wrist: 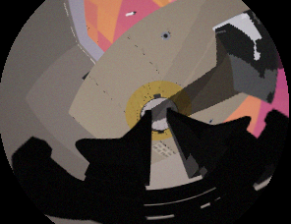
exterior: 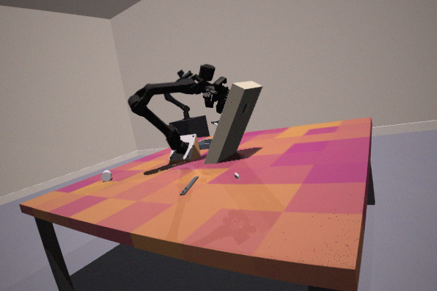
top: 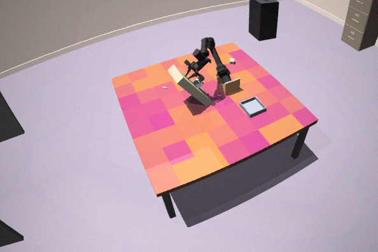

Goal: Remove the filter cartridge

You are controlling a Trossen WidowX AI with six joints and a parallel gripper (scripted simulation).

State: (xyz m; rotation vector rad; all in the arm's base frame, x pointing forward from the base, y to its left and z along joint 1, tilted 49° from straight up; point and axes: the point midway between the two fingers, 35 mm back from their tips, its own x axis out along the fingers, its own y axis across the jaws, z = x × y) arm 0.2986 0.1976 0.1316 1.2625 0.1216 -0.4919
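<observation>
Right now the round grey filter cartridge is 10 mm below my gripper tip and 10 mm ahead of it. The rest, counted from my gripper tip: cream service panel: 80 mm below, 40 mm behind; grey tray: 440 mm behind, 240 mm to the left, 220 mm below; small white peg: 250 mm to the right, 230 mm below, 120 mm ahead.
</observation>
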